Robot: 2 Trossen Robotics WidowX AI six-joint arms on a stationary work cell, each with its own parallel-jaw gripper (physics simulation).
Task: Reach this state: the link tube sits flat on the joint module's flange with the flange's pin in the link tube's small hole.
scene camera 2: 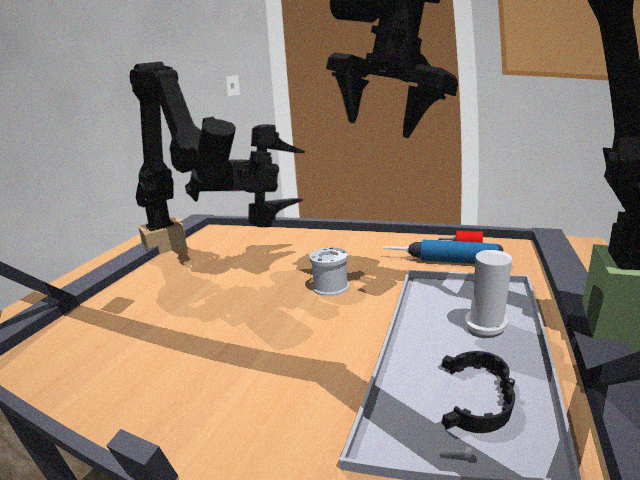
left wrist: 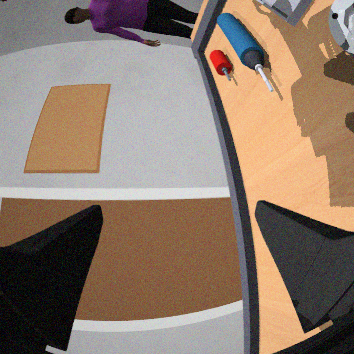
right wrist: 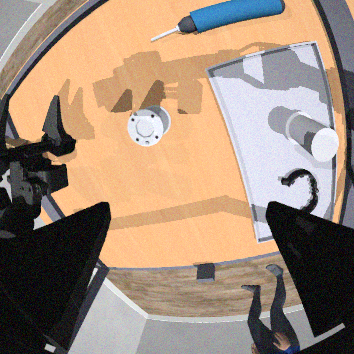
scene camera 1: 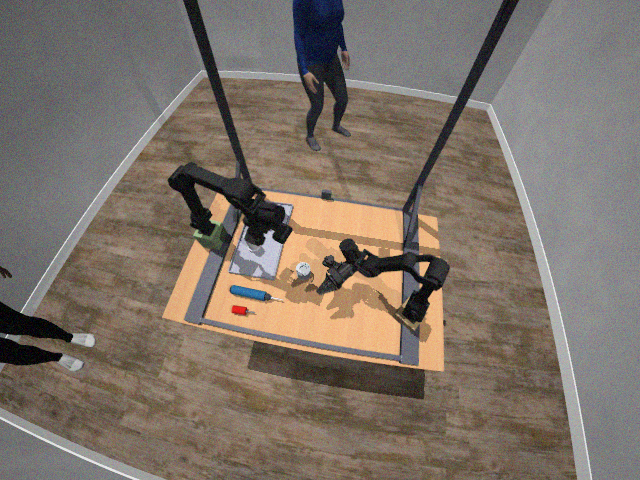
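Seen in the pictures: left gripper, fingertip midpoint: [scene camera 2: 303, 175] [left wrist: 180, 211] [right wrist: 33, 93] [scene camera 1: 317, 293]; right gripper, fingertip midpoint: [scene camera 2: 377, 129] [right wrist: 191, 210]; left arm's base, link origin: [scene camera 2: 159, 225] [scene camera 1: 412, 313]; right arm's base, link origin: [scene camera 2: 634, 260] [scene camera 1: 207, 228].
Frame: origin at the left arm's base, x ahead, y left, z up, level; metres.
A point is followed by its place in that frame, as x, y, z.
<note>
The joint module [scene camera 1: 302, 269] @(0.460, 0.184, -0.001) [scene camera 2: 329, 273] @(0.482, 0.164, -0.016) [right wrist: 145, 128] @(0.459, 0.178, -0.001), a pale grey cylinder, stands upright on the table with its flange on top; its edge shows in the left wrist view [left wrist: 345, 25] @(0.459, 0.198, 0.000). The flange's pin cannot be made out. The link tube [scene camera 2: 491, 289] @(0.739, 0.235, 0.021) [right wrist: 312, 137] @(0.700, 0.258, 0.053), a light grey tube with a wider ring at its foot, stands upright in the tray, apart from the module. Its small hole is not visible. My right gripper [scene camera 1: 268, 241] @(0.555, 0.213, 0.210) [scene camera 2: 379, 129] @(0.555, 0.213, 0.210) [right wrist: 191, 210] @(0.555, 0.213, 0.210) is open and empty, pointing down high above the tray side. My left gripper [scene camera 1: 323, 276] [scene camera 2: 302, 175] @(0.316, 0.235, 0.110) [left wrist: 180, 211] @(0.316, 0.235, 0.110) is open and empty beside the module, above the table.
The grey tray [scene camera 1: 273, 258] @(0.612, 0.231, -0.051) [scene camera 2: 413, 335] @(0.662, 0.170, -0.051) [right wrist: 240, 110] @(0.608, 0.244, -0.051) also holds a black open clamp ring [scene camera 2: 509, 392] @(0.838, 0.137, -0.029) [right wrist: 314, 190] @(0.824, 0.153, -0.031) and a screw [scene camera 2: 459, 454] @(0.844, 0.048, -0.046). A blue screwdriver [scene camera 1: 249, 292] @(0.546, 0.415, -0.015) [scene camera 2: 454, 251] @(0.556, 0.396, -0.026) [left wrist: 241, 40] @(0.518, 0.379, -0.018) [right wrist: 237, 14] @(0.558, 0.403, -0.020) and a red one [scene camera 1: 239, 310] @(0.517, 0.494, -0.022) [scene camera 2: 469, 236] @(0.531, 0.484, -0.027) [left wrist: 220, 62] @(0.510, 0.468, -0.026) lie near the tray.
</note>
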